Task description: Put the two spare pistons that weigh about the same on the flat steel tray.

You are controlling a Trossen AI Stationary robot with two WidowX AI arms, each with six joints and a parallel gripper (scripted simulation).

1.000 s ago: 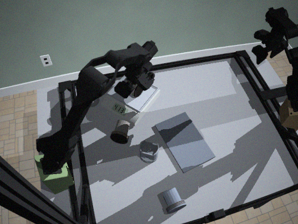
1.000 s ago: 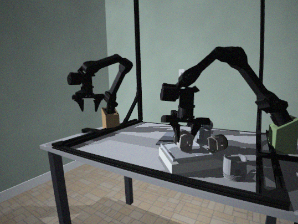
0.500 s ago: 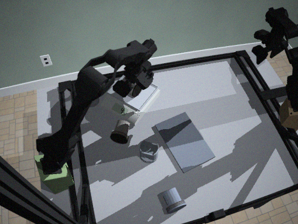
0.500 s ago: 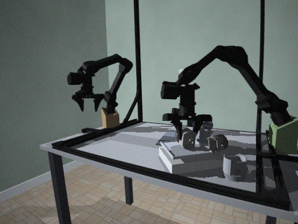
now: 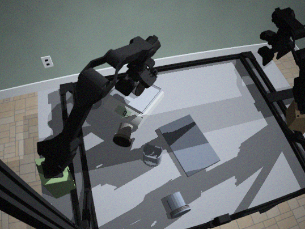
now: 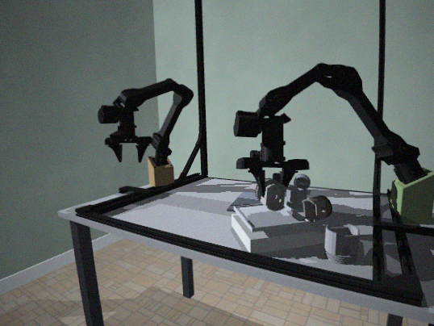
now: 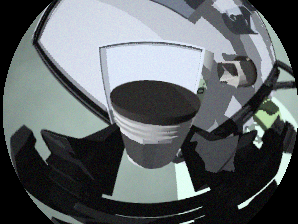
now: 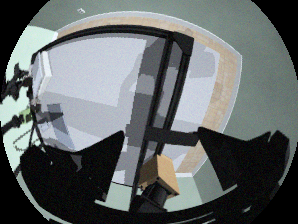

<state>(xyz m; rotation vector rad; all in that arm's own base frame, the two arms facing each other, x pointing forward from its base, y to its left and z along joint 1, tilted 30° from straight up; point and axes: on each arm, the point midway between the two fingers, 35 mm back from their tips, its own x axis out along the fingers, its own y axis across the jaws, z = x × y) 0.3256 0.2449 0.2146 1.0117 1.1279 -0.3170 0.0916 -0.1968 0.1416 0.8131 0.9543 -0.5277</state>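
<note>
My left gripper is now 90 mm above the white scale, 10 mm to the left of it and 10 mm short of it. Round my left hand: flat steel tray 260 mm behind, 160 mm to the right, 140 mm below.
</note>
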